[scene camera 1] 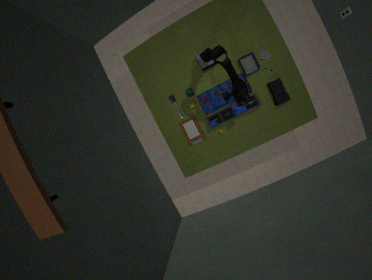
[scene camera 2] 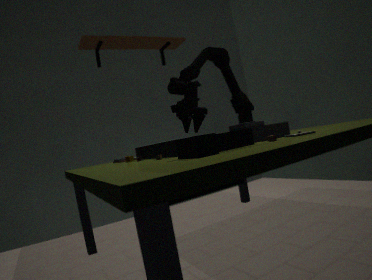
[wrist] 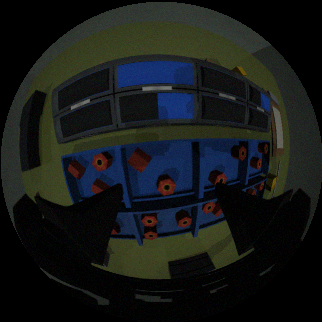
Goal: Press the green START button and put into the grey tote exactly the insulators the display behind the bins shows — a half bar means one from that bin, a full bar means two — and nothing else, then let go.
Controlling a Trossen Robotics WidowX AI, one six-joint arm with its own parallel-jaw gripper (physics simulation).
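Frame: origin at the arm's base, x ahead, y left, z up, level; metres.
Seen in the pictures: gripper, fingertip midpoint: [scene camera 1: 233, 95] [scene camera 2: 191, 132] [wrist: 170, 188]; arm's base, link origin: [scene camera 1: 206, 57] [scene camera 2: 246, 123].
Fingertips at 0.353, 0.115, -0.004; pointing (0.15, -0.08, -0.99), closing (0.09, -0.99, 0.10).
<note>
Offsets run from my fingertips to a thing's middle, as dx, dy, dz. "spot": to the spot under its first point.
The dark display [scene camera 1: 233, 113] [wrist: 197, 107] behind the bins has a full blue bar @[+0.134, +0.024, -0.038] [wrist: 155, 74] in its upper second window from the left in the wrist view. Half bars show in the lower second window @[spot: +0.085, -0.006, -0.034] [wrist: 176, 105] and the upper rightmost window @[spot: +0.163, -0.198, -0.018] [wrist: 265, 101]. Blue bins [scene camera 1: 223, 99] [wrist: 175, 150] stand in two rows and hold red insulators. My gripper [scene camera 2: 191, 131] [wrist: 170, 188] is open and empty above the bins. One insulator @[-0.019, -0.006, -0.061] [wrist: 166, 185] appears between its fingertips, below them. The grey tote @[-0.215, +0.205, -0.052] [scene camera 1: 249, 63] shows no insulator inside. The green START button @[-0.143, -0.332, -0.059] [scene camera 1: 189, 92] stands left of the bins in scene camera 1.
A black box @[+0.070, +0.370, -0.051] [scene camera 1: 278, 92] [wrist: 31, 132] lies right of the bins in scene camera 1. A brown-framed board @[+0.184, -0.416, -0.070] [scene camera 1: 187, 131], a yellow block @[-0.025, -0.343, -0.060] [scene camera 1: 192, 105] and a long thin tool @[-0.066, -0.498, -0.070] [scene camera 1: 176, 106] lie on the left. A pale plate @[-0.255, +0.356, -0.076] [scene camera 1: 264, 55] lies beside the tote.
</note>
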